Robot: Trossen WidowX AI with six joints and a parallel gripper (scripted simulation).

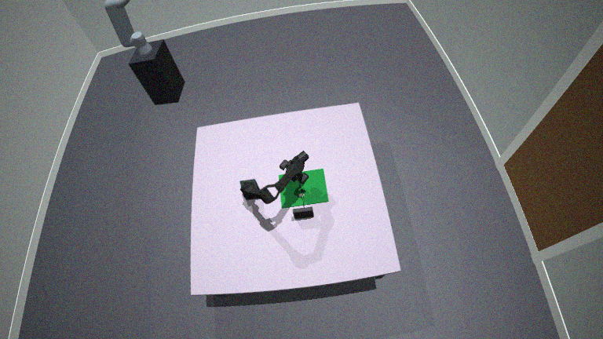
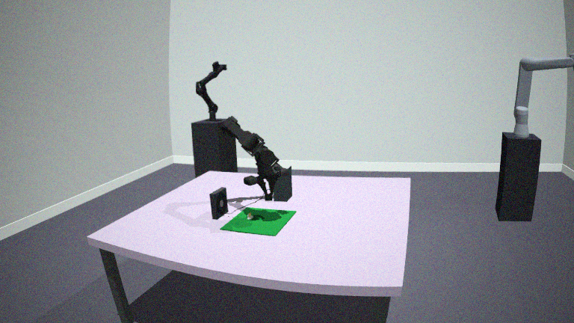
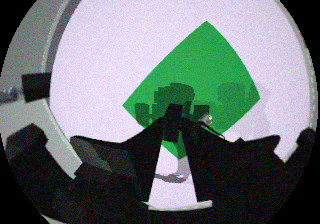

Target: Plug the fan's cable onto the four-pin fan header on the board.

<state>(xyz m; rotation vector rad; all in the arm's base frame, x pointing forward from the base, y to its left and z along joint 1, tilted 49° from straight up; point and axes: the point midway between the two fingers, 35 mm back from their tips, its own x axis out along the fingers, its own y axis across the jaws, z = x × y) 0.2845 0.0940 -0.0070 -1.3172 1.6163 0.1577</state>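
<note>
Now: gripper tip 40 mm short of the green board, 30 mm to the left of it and 120 mm above it. Round my gripper tip: four-pin header: 30 mm ahead, 80 mm to the right, 110 mm below; then dark plug: 10 mm to the right, 10 mm below; then black fan: 50 mm ahead, 220 mm to the right, 50 mm below.
</note>
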